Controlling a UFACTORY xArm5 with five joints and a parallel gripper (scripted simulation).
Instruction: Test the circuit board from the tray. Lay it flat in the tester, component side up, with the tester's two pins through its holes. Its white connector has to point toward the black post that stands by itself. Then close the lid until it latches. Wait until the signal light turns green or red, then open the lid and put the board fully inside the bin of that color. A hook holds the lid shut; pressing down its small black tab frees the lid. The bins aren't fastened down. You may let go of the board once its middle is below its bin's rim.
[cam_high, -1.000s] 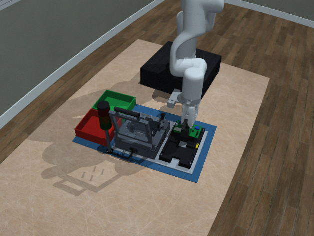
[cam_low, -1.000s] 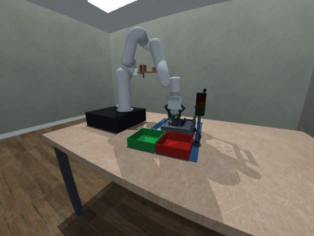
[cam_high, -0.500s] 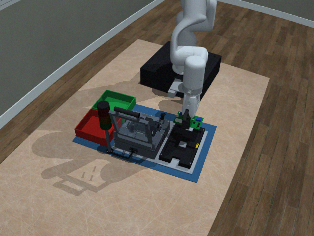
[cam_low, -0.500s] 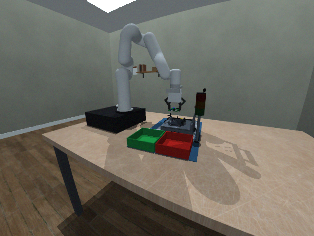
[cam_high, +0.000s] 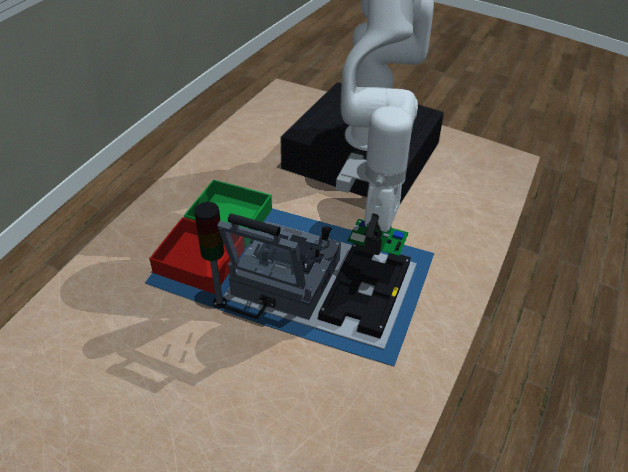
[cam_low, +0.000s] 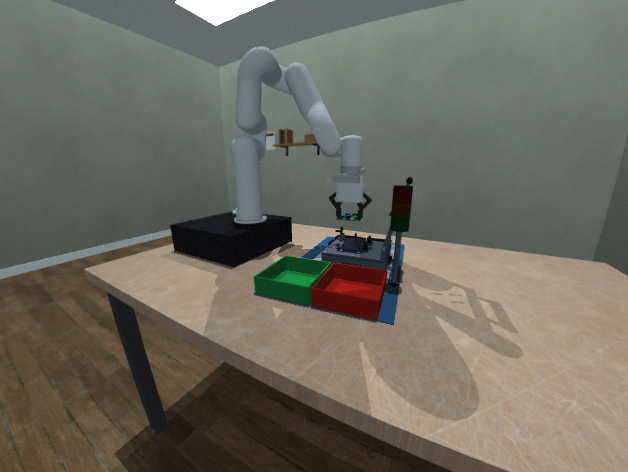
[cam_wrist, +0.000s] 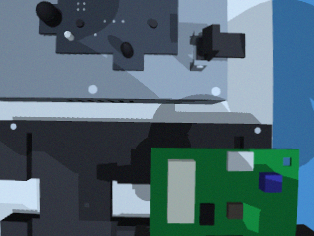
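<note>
Right now the green circuit board is right at my hand. The rest, counted from my hand: lid 21 cm ahead, 14 cm to the right, 6 cm above; green bin 37 cm to the right, 11 cm below; black latch 11 cm to the right, 3 cm below, 1 cm ahead.
</note>
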